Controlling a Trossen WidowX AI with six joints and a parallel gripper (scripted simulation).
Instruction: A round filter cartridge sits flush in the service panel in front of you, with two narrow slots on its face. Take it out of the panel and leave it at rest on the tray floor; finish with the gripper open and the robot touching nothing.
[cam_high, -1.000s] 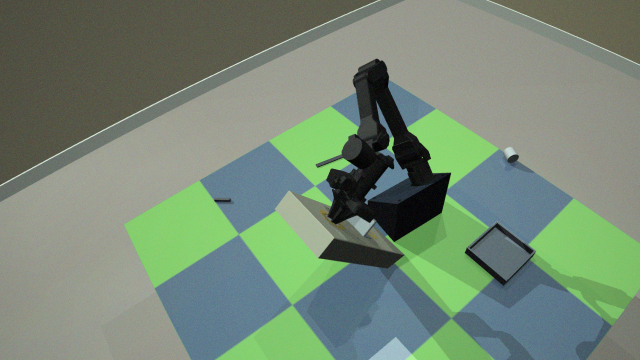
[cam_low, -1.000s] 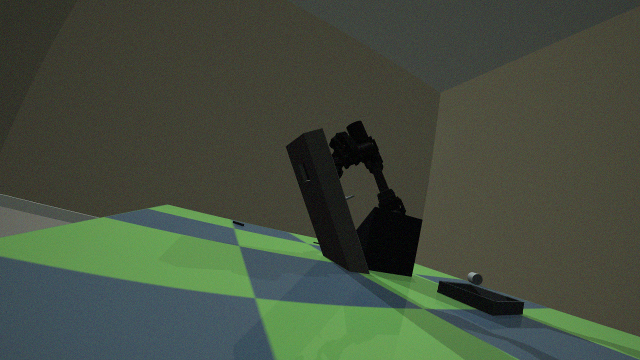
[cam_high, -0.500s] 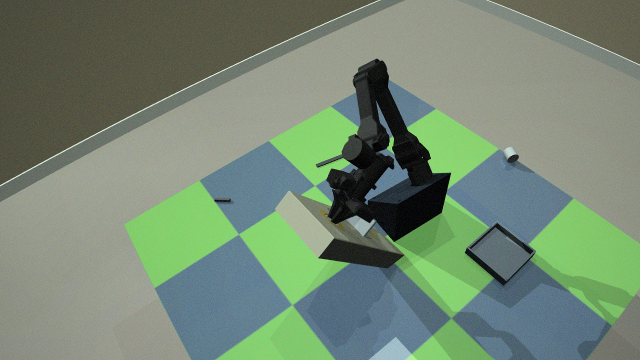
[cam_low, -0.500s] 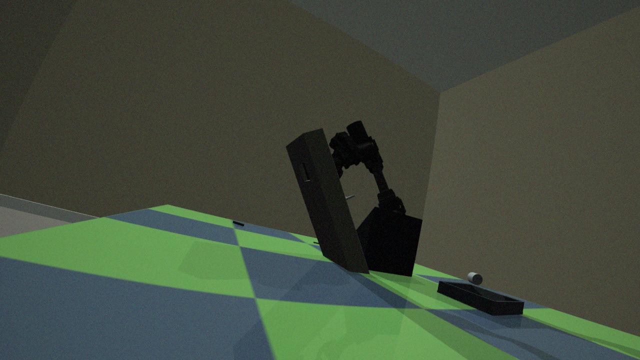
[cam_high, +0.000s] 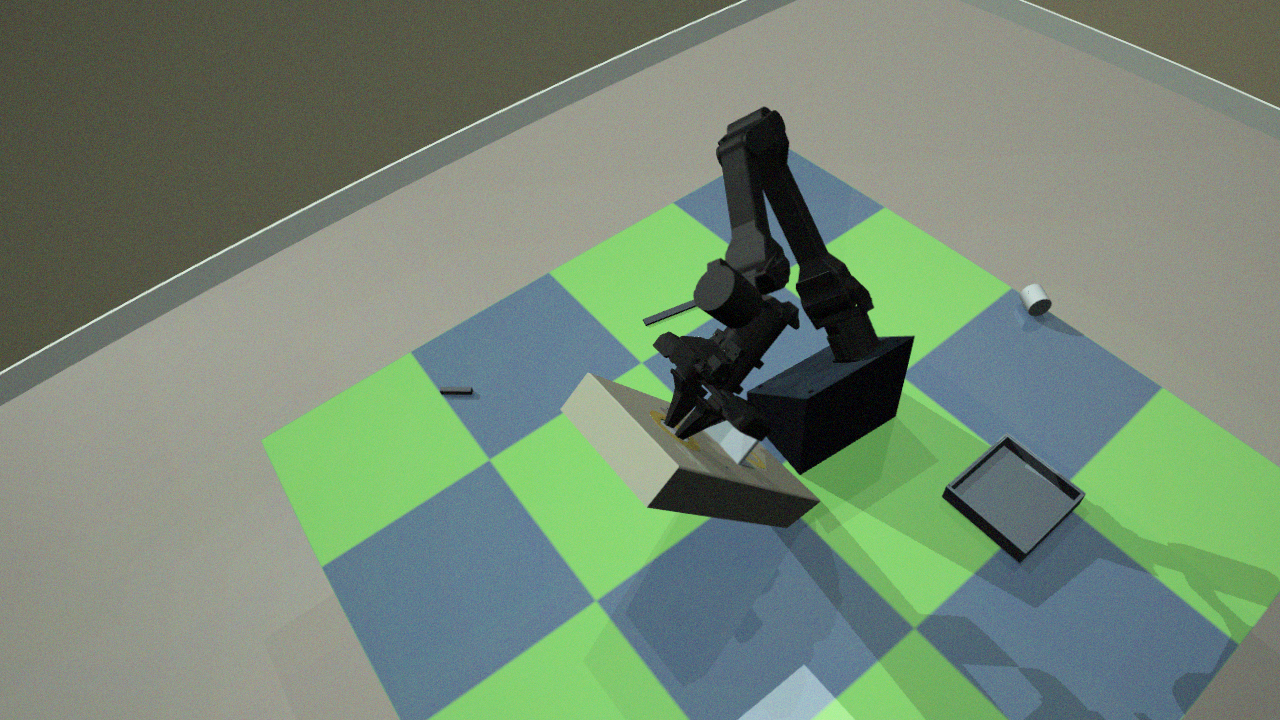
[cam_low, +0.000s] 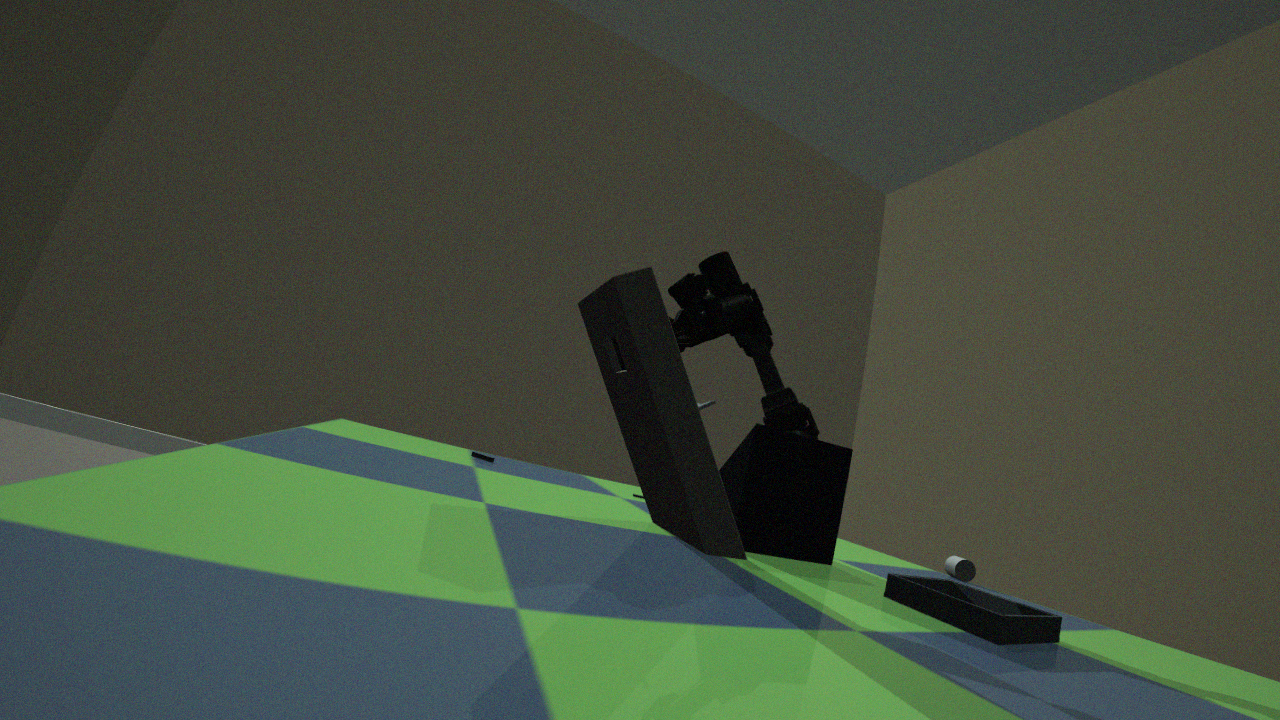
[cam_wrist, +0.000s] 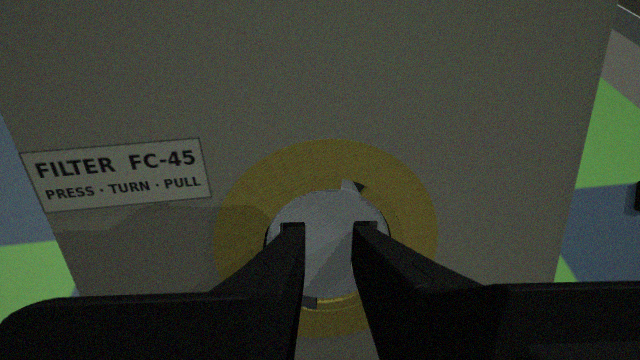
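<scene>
Now: gripper tip 1 cm short of the grey round filter cartridge and 1 cm above it. Also, from my gripper tip: dark tray 44 cm behind, 27 cm to the left, 27 cm below; then pale grey flap 10 cm behind, 10 cm below; then short black piece 15 cm ahead, 49 cm to the right, 27 cm below.
</scene>
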